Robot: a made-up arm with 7 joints.
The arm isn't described. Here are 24 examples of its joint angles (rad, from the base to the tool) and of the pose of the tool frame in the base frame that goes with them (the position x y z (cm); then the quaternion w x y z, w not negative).
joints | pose
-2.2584 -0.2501 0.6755 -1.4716 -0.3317 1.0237 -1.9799 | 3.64 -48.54 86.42 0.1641 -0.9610 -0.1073 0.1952
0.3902 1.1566 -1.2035 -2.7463 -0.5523 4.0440 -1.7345 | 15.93 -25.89 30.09 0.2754 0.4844 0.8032 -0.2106
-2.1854 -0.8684 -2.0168 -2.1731 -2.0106 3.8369 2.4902 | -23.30 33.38 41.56 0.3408 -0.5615 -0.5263 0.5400
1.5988 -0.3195 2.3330 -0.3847 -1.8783 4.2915 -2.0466 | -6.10 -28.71 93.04 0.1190 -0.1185 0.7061 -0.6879
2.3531 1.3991 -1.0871 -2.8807 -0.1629 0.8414 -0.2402 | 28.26 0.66 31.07 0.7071 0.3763 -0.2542 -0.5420
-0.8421 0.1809 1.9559 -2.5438 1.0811 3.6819 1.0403 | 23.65 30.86 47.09 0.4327 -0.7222 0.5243 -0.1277
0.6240 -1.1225 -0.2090 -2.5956 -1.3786 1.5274 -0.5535 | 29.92 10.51 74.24 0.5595 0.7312 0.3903 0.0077
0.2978 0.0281 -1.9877 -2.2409 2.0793 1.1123 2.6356 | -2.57 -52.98 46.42 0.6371 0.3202 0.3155 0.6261
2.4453 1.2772 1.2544 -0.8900 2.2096 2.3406 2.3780 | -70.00 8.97 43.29 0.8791 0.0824 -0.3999 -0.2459
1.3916 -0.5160 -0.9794 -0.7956 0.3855 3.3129 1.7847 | 17.21 -25.61 103.83 0.9351 0.0697 0.2787 -0.2077
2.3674 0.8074 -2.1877 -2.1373 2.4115 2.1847 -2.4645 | 42.80 13.36 68.83 0.0657 -0.4313 -0.4837 -0.7588
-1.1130 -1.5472 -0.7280 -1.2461 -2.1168 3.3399 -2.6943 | -37.36 24.35 82.67 0.1164 0.2872 -0.0082 -0.9507
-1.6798 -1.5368 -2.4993 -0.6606 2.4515 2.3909 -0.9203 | -9.97 64.73 16.23 0.7013 -0.5936 0.1254 0.3743
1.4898 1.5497 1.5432 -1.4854 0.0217 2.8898 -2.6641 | -45.13 48.79 43.59 0.6120 0.3964 -0.5963 -0.3358
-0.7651 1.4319 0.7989 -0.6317 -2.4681 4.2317 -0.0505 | 51.16 -23.91 37.67 0.1768 0.3514 0.6858 0.6124
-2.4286 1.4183 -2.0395 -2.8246 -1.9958 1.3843 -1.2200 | -1.31 36.23 57.01 0.9887 0.0957 -0.0110 -0.1150
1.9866 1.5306 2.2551 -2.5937 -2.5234 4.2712 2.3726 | -18.72 -9.68 64.37 0.0301 -0.5868 0.3103 -0.7473
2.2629 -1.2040 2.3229 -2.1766 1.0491 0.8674 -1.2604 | -16.00 -32.47 8.89 0.7197 -0.4706 0.5053 -0.0720
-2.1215 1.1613 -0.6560 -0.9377 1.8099 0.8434 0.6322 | -52.80 -48.40 35.19 0.6507 -0.0422 0.7199 -0.2377
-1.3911 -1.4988 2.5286 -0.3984 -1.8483 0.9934 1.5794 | 1.08 73.73 37.85 0.1511 0.2912 -0.1619 0.9307
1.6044 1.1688 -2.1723 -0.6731 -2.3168 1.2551 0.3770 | 22.07 56.41 88.58 0.6796 -0.3331 -0.5242 0.3904
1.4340 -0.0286 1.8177 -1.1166 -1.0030 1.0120 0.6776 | -49.27 -2.54 93.89 0.1241 -0.4665 -0.7698 -0.4176
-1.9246 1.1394 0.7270 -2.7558 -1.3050 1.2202 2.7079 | 20.87 -1.58 11.39 0.5349 0.4127 -0.6593 -0.3300
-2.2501 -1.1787 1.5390 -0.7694 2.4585 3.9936 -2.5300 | 49.68 16.54 67.69 0.6843 0.5031 0.0434 0.5260
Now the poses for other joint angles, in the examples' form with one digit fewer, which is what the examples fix.
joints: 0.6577 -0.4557 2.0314 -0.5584 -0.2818 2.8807 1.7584
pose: -38.7 -13.3 101.9 0.797 -0.302 -0.395 0.342
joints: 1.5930 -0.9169 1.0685 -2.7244 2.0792 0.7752 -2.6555
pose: -36.6 18.5 45.9 0.682 0.541 -0.419 0.258
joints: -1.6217 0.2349 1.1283 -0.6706 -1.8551 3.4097 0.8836
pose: 27.1 -18.0 98.5 0.546 0.385 0.115 0.736
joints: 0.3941 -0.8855 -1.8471 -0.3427 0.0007 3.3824 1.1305
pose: -45.7 -23.2 84.5 0.123 -0.351 -0.270 0.888
